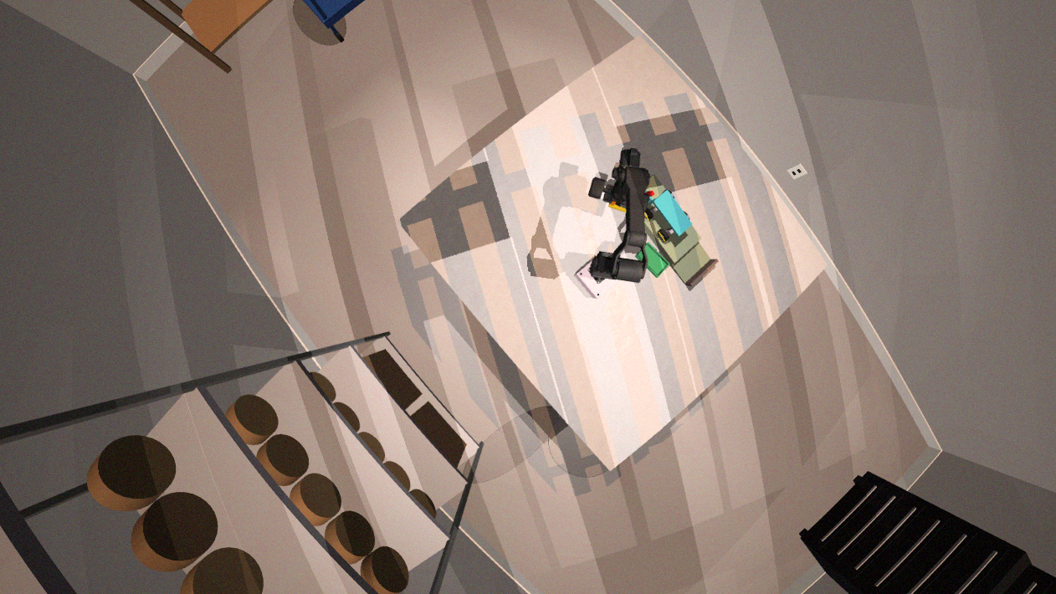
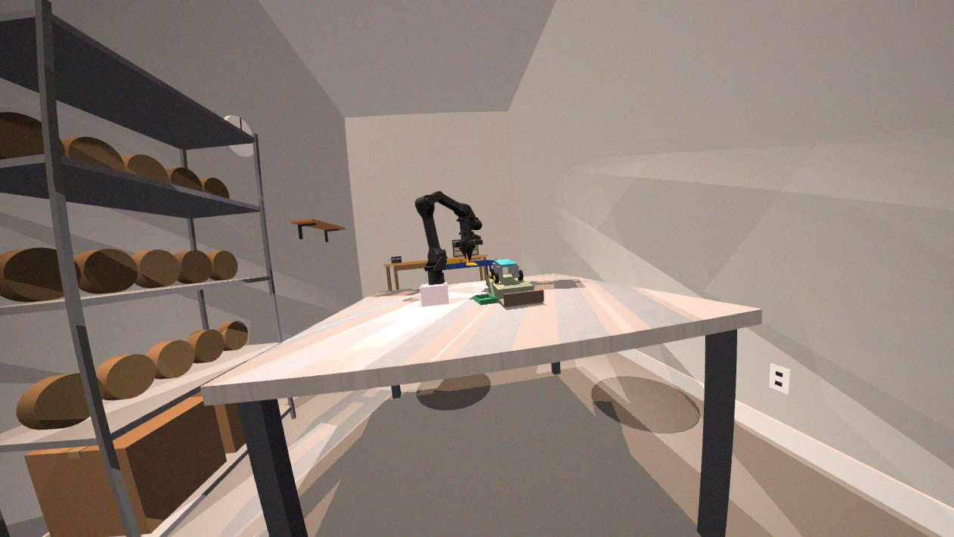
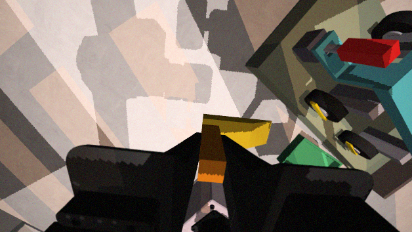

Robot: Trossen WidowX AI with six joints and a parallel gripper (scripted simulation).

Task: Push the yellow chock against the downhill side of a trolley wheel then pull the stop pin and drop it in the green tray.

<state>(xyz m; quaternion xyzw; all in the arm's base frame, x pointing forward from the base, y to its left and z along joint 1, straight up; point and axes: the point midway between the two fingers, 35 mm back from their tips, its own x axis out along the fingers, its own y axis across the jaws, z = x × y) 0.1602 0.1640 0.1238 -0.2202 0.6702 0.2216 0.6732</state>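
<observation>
Right now the yellow chock is 20 mm to the right of my gripper tip, 10 mm below it and 10 mm ahead of it. From my gripper tip the other things lie so: green tray: 260 mm to the right, 180 mm below, 50 mm ahead; then trolley: 160 mm ahead, 150 mm to the right, 60 mm below; then stop pin: 140 mm ahead, 50 mm below, 40 mm to the right.
</observation>
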